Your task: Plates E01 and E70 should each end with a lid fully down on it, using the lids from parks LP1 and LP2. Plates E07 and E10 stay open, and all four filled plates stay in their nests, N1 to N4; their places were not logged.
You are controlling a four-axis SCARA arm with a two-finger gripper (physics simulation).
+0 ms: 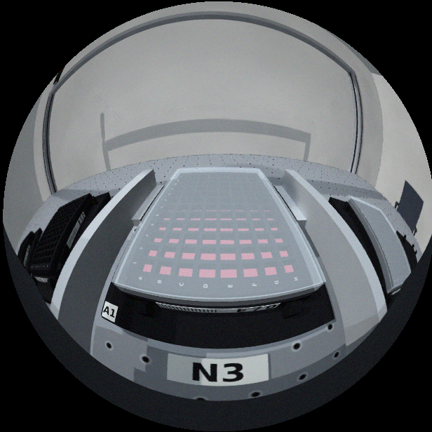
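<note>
My gripper [218, 176] is shut on a clear lid [218, 286], with a finger along each long side. The lid is level and lies over the plate marked E70 [260, 308], whose pink wells show through it. The plate is in nest N3 [220, 338]. The lid's front edge lies close above the plate's label; the frame does not show for certain whether it rests fully down. At the right, partly behind the finger, a plate [382, 237] has a clear, pale cover. At the left, a dark plate [60, 235] shows no clear lid; its label is too small to read surely.
The grey finger plates stand tall on both sides, close to the neighbouring plates. The N3 sign [218, 371] and the A1 tag [109, 311] lie at the front of the nest. A dark blue panel [411, 206] stands at the far right. A pale wall is behind.
</note>
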